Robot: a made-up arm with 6 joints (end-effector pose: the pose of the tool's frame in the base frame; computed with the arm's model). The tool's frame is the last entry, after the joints.
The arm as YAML. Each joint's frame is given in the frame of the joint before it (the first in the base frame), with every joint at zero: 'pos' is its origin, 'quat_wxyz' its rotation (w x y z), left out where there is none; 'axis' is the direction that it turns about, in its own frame. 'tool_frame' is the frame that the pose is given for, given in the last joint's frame.
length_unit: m
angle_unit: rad
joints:
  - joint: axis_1
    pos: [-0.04, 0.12, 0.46]
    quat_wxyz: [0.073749, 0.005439, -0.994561, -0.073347]
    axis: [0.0, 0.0, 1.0]
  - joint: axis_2
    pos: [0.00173, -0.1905, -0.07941]
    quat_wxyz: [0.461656, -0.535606, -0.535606, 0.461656]
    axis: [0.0, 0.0, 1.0]
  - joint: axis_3
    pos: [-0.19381, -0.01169, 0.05]
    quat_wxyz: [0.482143, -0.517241, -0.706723, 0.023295]
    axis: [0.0, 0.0, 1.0]
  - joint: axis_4
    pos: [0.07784, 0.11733, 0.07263]
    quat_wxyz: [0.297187, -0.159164, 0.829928, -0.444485]
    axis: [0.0, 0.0, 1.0]
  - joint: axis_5
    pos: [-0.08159, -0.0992, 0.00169]
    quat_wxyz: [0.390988, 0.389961, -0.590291, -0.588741]
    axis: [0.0, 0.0, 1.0]
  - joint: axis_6
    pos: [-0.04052, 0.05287, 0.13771]
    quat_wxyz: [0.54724, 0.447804, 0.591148, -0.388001]
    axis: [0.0, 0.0, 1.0]
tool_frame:
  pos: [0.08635, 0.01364, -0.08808]
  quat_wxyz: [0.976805, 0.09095, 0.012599, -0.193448]
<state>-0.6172 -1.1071 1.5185 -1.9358 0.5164 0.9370</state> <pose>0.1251 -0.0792 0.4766 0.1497 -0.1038 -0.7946 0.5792</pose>
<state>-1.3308 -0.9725 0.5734 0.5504 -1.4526 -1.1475</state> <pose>0.1210 -0.0050 0.9455 0.1417 -0.6038 -0.7679 0.1602</pose>
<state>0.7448 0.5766 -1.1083 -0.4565 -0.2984 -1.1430</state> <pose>-0.1285 -0.4443 0.4019 0.8891 -0.1484 -0.1428 0.4088</pose>
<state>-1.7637 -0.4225 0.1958 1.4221 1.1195 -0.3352</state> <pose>0.2984 0.0412 0.7508 0.4570 -0.1884 0.8672 -0.0603</pose>
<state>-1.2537 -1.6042 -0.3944 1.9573 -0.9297 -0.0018</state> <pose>0.2845 0.0055 0.7929 0.2977 -0.6756 -0.3497 0.5768</pose>
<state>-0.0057 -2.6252 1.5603 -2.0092 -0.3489 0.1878</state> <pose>-0.0872 -0.1535 0.5436 0.3858 -0.2347 0.1637 0.8771</pose>
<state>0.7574 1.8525 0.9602 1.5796 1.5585 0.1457</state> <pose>-0.3215 0.0557 0.3174 0.1640 0.8433 0.1766 0.4803</pose>
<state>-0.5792 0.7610 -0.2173 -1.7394 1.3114 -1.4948</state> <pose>0.0443 -0.1406 0.4981 0.1380 -0.1715 0.0798 -0.9722</pose>
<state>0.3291 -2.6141 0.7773 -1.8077 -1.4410 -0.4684</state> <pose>-0.1793 -0.0942 0.3558 0.9002 -0.1242 0.2621 0.3248</pose>
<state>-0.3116 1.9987 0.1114 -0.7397 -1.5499 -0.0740</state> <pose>0.1578 -0.3060 0.1550 0.6737 -0.3666 0.1171 0.6309</pose>
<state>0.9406 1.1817 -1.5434 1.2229 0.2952 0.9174</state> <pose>-0.2595 -0.0921 0.1004 0.8908 -0.1603 -0.3293 0.2689</pose>
